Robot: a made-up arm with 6 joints.
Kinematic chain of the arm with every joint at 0, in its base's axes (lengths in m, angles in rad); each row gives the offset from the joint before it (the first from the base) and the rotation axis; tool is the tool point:
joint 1: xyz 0 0 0.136 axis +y
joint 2: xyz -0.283 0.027 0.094 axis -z
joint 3: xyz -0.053 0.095 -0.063 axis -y
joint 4: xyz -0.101 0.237 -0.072 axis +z
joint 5: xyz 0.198 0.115 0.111 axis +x
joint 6: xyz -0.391 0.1 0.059 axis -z
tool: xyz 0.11 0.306 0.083
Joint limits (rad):
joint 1: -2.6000..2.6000
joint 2: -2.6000..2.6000
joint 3: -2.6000..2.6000
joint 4: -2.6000..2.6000
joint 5: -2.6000..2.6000
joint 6: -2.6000..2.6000
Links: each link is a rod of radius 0.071 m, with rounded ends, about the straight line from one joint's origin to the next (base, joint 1, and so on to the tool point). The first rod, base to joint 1, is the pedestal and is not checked.
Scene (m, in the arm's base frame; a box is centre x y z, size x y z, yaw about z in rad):
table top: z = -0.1
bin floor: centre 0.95 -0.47 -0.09 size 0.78 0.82 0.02 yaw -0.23
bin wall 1: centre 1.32 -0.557 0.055 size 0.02 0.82 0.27 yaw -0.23
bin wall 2: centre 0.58 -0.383 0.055 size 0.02 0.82 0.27 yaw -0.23
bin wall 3: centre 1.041 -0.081 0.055 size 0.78 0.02 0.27 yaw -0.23
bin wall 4: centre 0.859 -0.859 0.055 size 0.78 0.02 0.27 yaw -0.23
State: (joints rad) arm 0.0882 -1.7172 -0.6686 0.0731 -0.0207 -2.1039
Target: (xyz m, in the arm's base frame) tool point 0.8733 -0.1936 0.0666
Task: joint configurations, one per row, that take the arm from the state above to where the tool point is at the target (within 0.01 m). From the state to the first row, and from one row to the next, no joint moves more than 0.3 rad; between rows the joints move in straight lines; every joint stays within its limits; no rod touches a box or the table.
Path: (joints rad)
1: 0.3635 -1.7280 -0.7272 0.1206 -0.0116 -2.0835
2: 0.6387 -1.7387 -0.7858 0.1681 -0.0024 -2.0630
3: 0.9140 -1.7495 -0.8444 0.2155 0.0067 -2.0426
4: 1.1892 -1.7602 -0.9030 0.2630 0.0158 -2.0221
5: 1.4645 -1.7710 -0.9616 0.3105 0.0249 -2.0017
6: 1.7397 -1.7818 -1.0201 0.3580 0.0341 -1.9813
7: 2.0150 -1.7925 -1.0787 0.4055 0.0432 -1.9608
8: 2.2903 -1.8033 -1.1373 0.4530 0.0523 -1.9404

